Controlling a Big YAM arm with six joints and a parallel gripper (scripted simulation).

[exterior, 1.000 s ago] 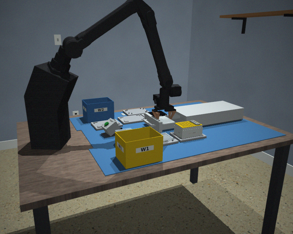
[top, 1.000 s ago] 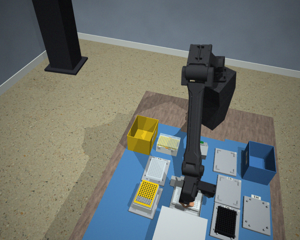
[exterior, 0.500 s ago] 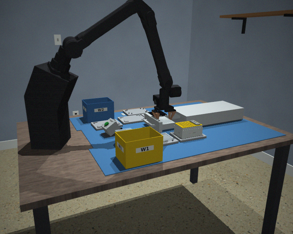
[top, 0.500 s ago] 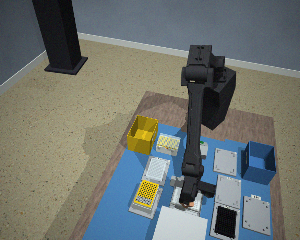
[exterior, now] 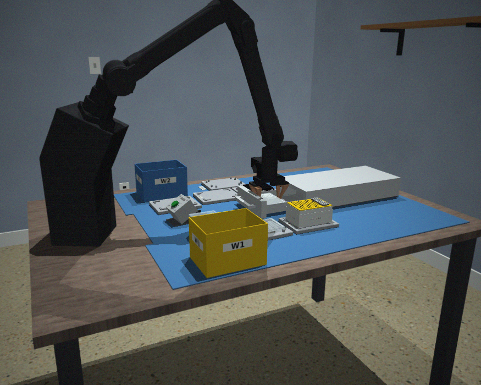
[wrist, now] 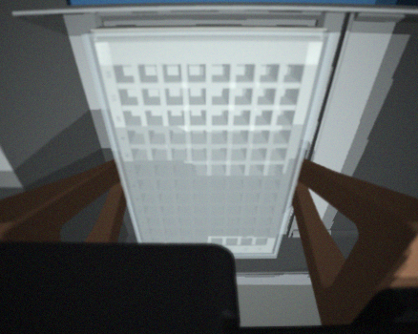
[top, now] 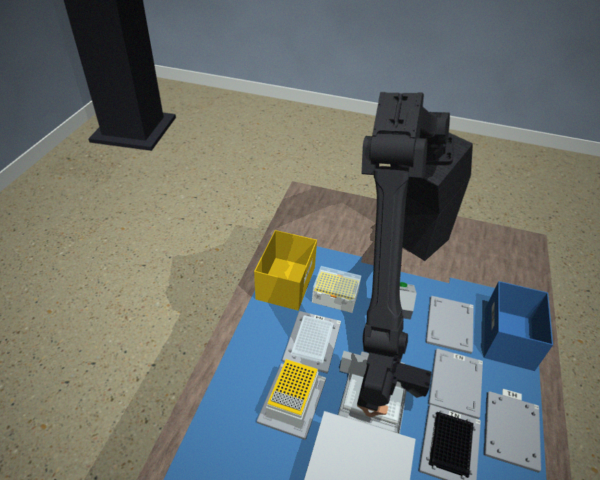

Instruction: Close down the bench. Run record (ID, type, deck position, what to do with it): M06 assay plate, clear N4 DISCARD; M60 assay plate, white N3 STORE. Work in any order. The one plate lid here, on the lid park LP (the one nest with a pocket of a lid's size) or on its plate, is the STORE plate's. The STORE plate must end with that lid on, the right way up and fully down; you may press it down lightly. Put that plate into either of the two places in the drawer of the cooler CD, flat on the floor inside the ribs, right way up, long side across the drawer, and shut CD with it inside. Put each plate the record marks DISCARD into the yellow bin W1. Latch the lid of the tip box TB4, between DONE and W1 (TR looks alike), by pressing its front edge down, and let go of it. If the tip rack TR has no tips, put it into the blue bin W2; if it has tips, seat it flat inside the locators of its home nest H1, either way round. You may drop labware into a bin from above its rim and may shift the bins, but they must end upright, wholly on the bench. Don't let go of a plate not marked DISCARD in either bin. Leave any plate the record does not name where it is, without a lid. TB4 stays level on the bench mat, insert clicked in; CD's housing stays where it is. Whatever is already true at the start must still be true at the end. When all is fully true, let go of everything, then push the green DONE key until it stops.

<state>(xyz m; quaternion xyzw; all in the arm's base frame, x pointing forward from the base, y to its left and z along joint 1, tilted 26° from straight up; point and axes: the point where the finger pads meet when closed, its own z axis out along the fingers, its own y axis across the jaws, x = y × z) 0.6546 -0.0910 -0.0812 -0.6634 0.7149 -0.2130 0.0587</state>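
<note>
Right now my hand is 30 mm short of the cooler drawer and 10 mm above it. Also, from my hand: nest N2 (190 mm to the right, 30 mm below, 30 mm ahead); then white assay plate (right at my hand); then clear plate lid (right at my hand).
</note>
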